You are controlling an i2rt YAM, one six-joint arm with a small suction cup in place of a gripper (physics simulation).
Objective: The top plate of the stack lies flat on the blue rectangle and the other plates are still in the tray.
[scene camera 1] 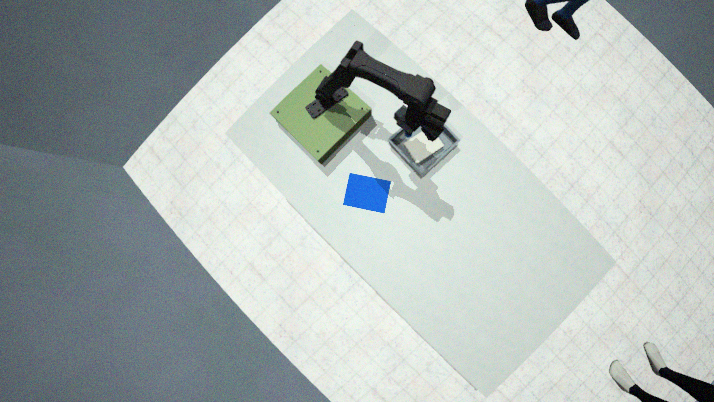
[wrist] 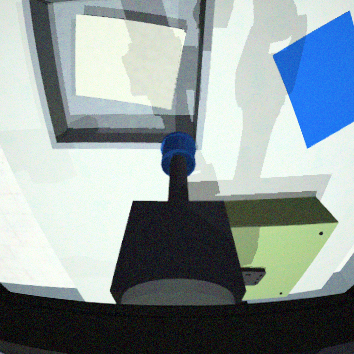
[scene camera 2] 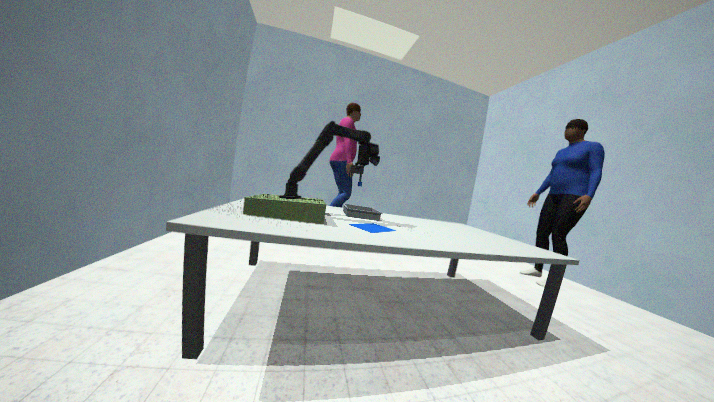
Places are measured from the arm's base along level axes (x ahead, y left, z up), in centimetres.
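Where they show: end effector, tool point: [wrist: 177, 147] [scene camera 2: 359, 186]; arm's base, origin of the base link: [scene camera 1: 327, 101] [scene camera 2: 290, 197].
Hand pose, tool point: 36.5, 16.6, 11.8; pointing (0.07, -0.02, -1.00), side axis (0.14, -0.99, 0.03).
Observation:
Things, the pixels of their top centre, and the offset from my tool point, as dx, dy, dz. "pt": a spot on its surface instead. Level surfaces: height alone.
- cream top plate, middle of its top: [wrist: 125, 62] [scene camera 1: 423, 144] +5.4, +7.8, -16.6
- grey tray, middle of its top: [wrist: 117, 72] [scene camera 1: 424, 140] [scene camera 2: 361, 208] +4.1, +8.3, -14.1
- blue rectangle, surface spot: [wrist: 322, 80] [scene camera 1: 370, 191] pt +8.3, -25.0, -19.1
- table, its level: dz -19.1
The cream top plate [scene camera 1: 421, 150] [wrist: 107, 60] lies in the grey tray [scene camera 1: 440, 159] [scene camera 2: 362, 213] [wrist: 52, 95], with a shadow across it. Any plates under it are hidden, and the plates are not visible over the tray wall in scene camera 2. The blue rectangle [scene camera 1: 366, 193] [scene camera 2: 372, 228] [wrist: 322, 80] lies bare on the table, apart from the tray. My blue suction cup [scene camera 1: 408, 133] [scene camera 2: 359, 184] [wrist: 178, 150] is open, with no plate on it. It hangs well above the table, and in the wrist view it overlaps the tray's near edge.
The green base block [scene camera 1: 310, 117] [scene camera 2: 285, 209] [wrist: 285, 245] under the arm stands beside the tray and the blue rectangle. The arm's shadow falls on the table [scene camera 1: 480, 300] [scene camera 2: 450, 240] and touches one corner of the rectangle. Two people stand beyond the table.

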